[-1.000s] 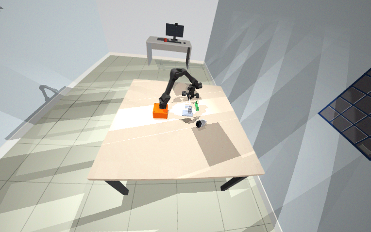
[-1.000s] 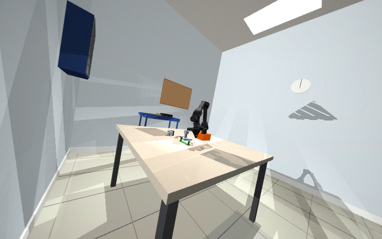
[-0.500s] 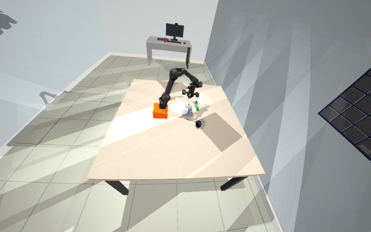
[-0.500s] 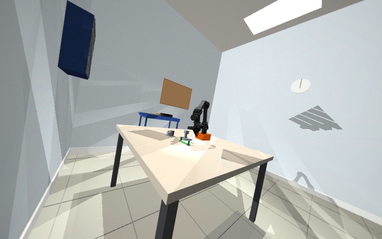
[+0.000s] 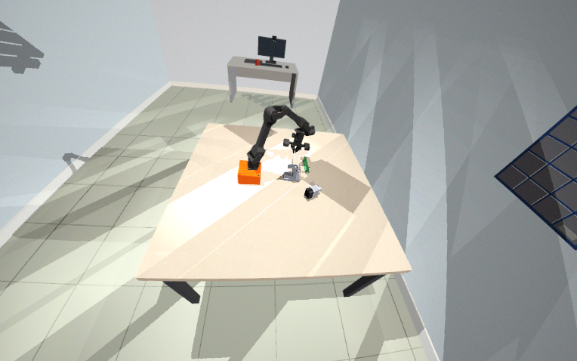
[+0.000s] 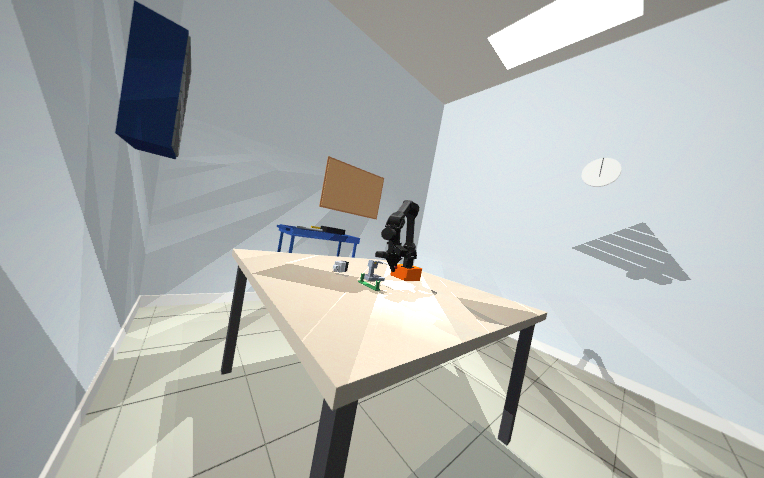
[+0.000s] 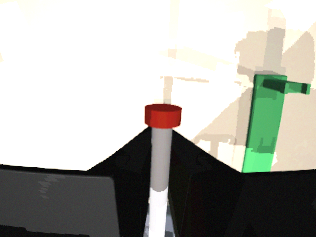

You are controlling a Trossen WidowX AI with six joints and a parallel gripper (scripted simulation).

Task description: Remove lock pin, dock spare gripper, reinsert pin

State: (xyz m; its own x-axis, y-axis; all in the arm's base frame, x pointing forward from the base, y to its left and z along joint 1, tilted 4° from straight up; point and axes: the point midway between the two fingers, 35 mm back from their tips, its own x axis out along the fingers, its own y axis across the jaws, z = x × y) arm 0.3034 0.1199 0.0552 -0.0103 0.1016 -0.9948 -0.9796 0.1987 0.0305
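My gripper tip is now 10 cm short of the green rest, 5 cm to the left of it and 6 cm above it. From my gripper tip the other things lie so: mount (4 cm behind, 16 cm to the right, 3 cm below); then spare gripper (7 cm ahead, 33 cm to the right, 5 cm below).
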